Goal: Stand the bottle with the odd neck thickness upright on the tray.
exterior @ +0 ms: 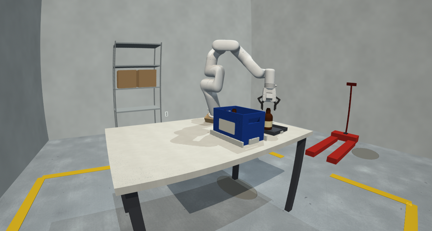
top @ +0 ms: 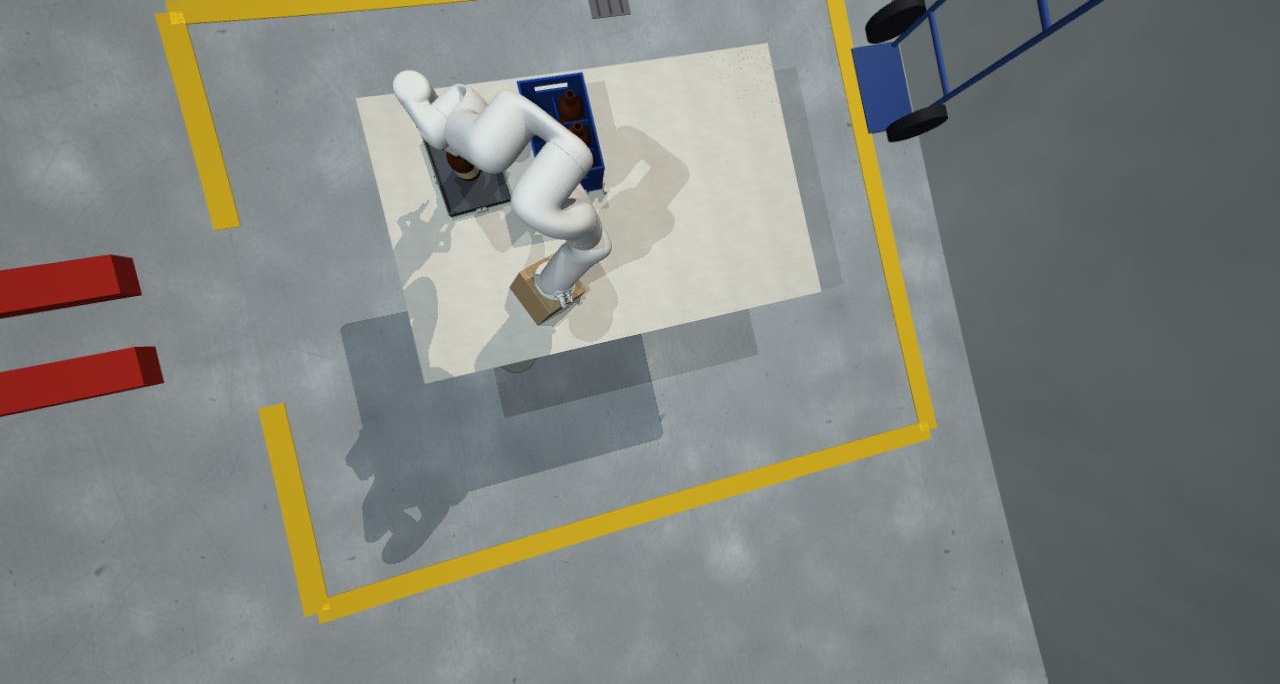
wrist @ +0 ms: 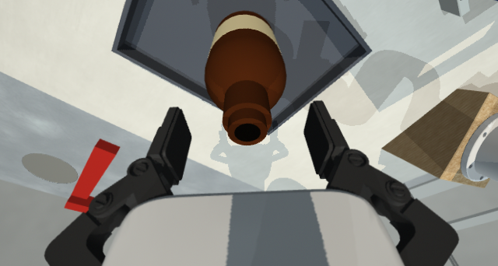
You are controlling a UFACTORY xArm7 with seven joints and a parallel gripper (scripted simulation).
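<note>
My hand is 140 mm above the dark grey tray. The rest, counted from my hand: blue crate (300 mm to the right, 70 mm below, 40 mm behind).
</note>
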